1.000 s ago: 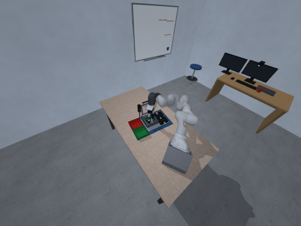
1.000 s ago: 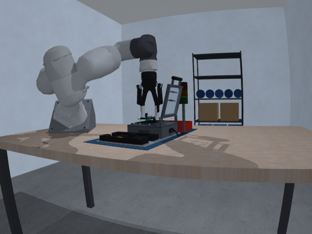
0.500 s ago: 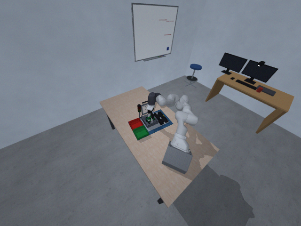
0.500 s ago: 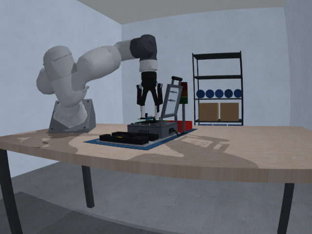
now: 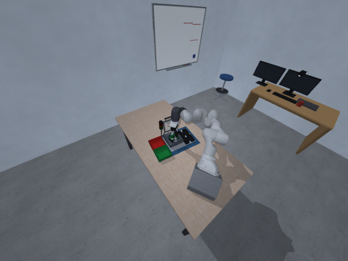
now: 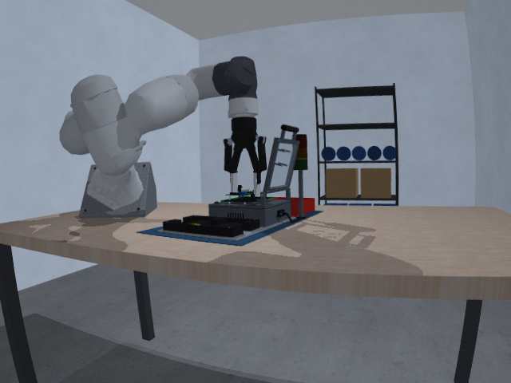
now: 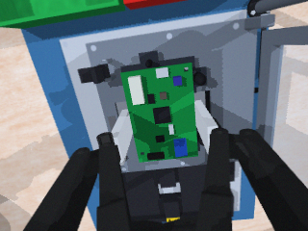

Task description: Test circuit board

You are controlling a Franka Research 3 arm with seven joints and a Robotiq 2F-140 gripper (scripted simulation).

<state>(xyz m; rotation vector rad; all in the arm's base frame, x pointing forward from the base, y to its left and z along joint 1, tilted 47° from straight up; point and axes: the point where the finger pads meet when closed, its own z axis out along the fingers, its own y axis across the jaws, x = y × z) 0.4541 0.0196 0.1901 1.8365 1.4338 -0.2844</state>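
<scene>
Right now the green circuit board is 20 mm below my hand. Also, from my hand: tester plate: 10 mm ahead, 40 mm below; then tester lid: 120 mm ahead, 40 mm to the right, 80 mm above; then black latch hook: 40 mm behind, 80 mm to the left, 20 mm below.
</scene>
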